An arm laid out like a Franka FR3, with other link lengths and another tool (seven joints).
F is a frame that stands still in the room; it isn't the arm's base.
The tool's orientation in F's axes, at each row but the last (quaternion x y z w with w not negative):
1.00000 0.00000 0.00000 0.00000
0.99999 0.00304 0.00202 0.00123
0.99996 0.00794 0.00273 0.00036
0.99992 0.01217 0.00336 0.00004
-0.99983 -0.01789 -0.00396 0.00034
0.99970 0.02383 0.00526 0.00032
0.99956 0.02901 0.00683 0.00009
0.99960 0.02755 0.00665 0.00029
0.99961 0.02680 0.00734 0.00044
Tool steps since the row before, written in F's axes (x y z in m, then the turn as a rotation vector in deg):
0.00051 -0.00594 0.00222 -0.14 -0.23 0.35
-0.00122 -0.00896 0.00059 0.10 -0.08 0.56
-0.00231 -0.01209 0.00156 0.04 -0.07 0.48
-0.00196 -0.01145 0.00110 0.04 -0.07 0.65
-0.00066 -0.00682 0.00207 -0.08 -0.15 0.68
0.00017 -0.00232 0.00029 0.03 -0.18 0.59
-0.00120 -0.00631 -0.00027 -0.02 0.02 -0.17
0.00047 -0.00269 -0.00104 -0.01 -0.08 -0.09
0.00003 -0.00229 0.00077 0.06 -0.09 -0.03
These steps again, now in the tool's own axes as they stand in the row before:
0.00051 0.00594 -0.00222 -0.14 0.23 -0.35
-0.00127 0.00895 -0.00057 0.10 0.08 -0.56
-0.00249 0.01205 -0.00156 0.04 0.07 -0.48
-0.00223 0.01140 -0.00111 0.04 0.07 -0.65
-0.00089 0.00679 -0.00208 -0.08 0.15 -0.68
0.00006 0.00233 -0.00029 0.03 0.18 -0.59
-0.00157 0.00623 0.00025 -0.02 -0.02 0.17
0.00031 0.00271 0.00105 -0.02 0.08 0.09
-0.00008 0.00229 -0.00077 0.05 0.09 0.03

